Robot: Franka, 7 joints.
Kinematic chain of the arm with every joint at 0, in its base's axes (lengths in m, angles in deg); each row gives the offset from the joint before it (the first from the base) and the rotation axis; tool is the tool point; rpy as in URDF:
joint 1: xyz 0 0 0.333 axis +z
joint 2: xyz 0 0 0 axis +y
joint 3: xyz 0 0 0.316 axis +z
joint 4: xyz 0.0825 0 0 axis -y
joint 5: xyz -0.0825 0 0.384 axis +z
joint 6: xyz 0 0 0 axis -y
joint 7: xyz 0.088 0 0 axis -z
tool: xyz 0 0 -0.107 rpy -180 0 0
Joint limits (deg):
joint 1: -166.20..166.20
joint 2: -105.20..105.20
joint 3: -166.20..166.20
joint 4: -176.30..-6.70
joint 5: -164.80..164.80
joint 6: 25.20..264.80
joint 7: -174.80..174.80
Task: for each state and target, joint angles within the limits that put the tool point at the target. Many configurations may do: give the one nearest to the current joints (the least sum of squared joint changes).
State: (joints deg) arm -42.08 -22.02 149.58 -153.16 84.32 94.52 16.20
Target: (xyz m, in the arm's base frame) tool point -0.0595 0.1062 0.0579
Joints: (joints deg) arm -42.72 -37.42 151.19 -168.82 82.00 98.52 16.20
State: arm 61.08 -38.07 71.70 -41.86 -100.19 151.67 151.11
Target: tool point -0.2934 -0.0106 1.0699
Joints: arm 73.13 -45.52 29.16 -67.95 -102.37 148.59 151.11
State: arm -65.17 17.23 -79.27 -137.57 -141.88 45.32 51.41
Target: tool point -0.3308 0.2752 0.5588
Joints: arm -96.29 15.01 -116.13 -139.46 -132.66 40.30 51.41
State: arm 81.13 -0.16 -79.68 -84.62 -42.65 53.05 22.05
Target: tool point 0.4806 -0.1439 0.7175
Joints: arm 79.25 -3.13 -82.35 -78.51 -45.71 63.03 22.05
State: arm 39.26 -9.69 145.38 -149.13 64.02 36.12 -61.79
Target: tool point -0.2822 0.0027 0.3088
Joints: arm 24.79 -9.63 130.88 -151.73 59.13 34.27 -61.79
